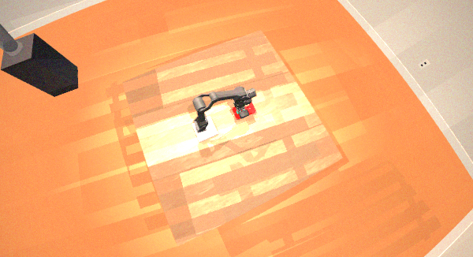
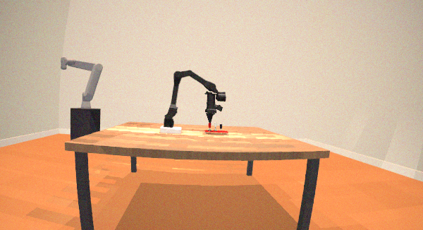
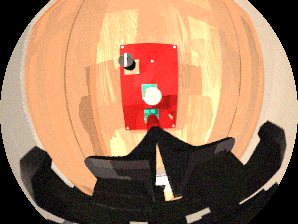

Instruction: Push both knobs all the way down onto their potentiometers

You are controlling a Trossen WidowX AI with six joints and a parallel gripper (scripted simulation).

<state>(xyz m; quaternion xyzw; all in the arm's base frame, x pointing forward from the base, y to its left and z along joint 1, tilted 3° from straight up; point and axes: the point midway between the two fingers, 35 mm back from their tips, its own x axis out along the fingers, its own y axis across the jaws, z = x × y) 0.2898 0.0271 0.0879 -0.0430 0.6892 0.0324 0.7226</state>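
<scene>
The red knob lies 20 mm below my gripper tip. Also, from my gripper tip: black knob: 80 mm ahead, 30 mm to the left, 20 mm below.
</scene>
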